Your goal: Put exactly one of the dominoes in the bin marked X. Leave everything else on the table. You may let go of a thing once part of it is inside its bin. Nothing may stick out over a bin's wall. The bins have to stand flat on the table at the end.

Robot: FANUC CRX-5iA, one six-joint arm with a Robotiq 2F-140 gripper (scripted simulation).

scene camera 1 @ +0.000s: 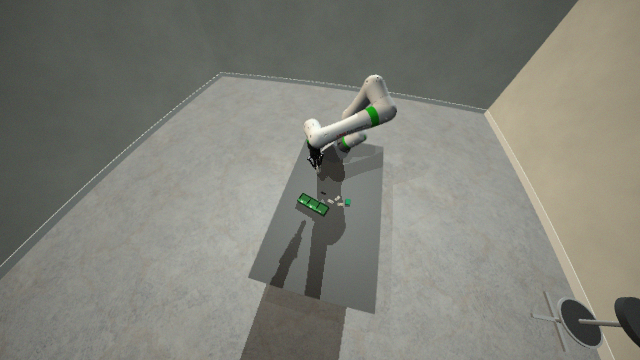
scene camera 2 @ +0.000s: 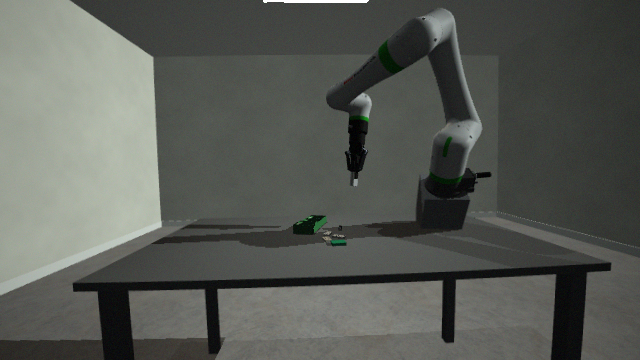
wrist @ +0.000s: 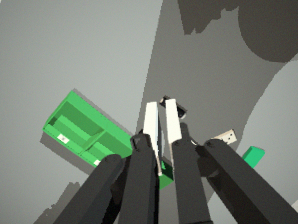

Observation:
In view: the gripper (scene camera 2: 353, 185) and a green bin row (wrist: 107, 138).
The gripper is seen too in the wrist view (wrist: 163, 115).

